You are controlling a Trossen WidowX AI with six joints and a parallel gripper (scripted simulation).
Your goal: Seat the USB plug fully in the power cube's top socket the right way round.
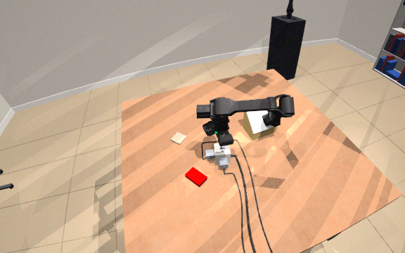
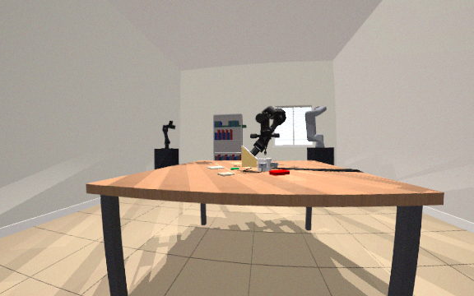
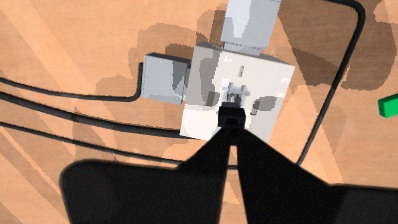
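My gripper tip is 2 cm above the black USB plug. From my gripper tip the other things lie so: green piece (20 cm to the right, 13 cm below, 5 cm behind); then red block (17 cm ahead, 13 cm below, 5 cm to the left); then USB socket (7 cm below).
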